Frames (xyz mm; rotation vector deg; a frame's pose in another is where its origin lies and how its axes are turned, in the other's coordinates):
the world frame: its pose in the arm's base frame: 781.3 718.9 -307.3 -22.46 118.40 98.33
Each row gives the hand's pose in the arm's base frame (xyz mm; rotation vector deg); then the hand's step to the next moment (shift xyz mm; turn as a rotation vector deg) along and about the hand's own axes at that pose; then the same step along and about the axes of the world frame.
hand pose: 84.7 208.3 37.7 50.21 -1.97 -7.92
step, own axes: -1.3 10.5 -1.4 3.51 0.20 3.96
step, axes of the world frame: -3.1 7.8 6.6 -4.19 0.08 -3.24
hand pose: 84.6 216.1 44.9 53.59 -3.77 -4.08
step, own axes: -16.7 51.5 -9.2 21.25 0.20 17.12
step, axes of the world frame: -3.1 45.0 31.3 -23.23 -3.01 -14.00
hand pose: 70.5 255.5 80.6 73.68 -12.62 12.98
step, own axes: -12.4 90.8 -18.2 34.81 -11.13 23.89
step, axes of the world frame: -2.1 90.3 23.9 -35.30 -16.39 -19.80
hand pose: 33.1 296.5 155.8 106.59 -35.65 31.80
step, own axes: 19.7 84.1 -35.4 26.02 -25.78 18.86
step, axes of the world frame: -3.4 92.1 -14.9 -29.96 -27.43 -6.88
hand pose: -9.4 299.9 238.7 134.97 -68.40 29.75
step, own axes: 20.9 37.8 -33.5 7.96 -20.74 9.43
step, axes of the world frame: -3.0 48.4 -25.3 -15.66 -17.68 4.98
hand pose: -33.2 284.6 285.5 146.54 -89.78 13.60
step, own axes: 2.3 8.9 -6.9 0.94 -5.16 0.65
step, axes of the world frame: 2.5 9.0 -6.7 -4.04 -2.64 2.16
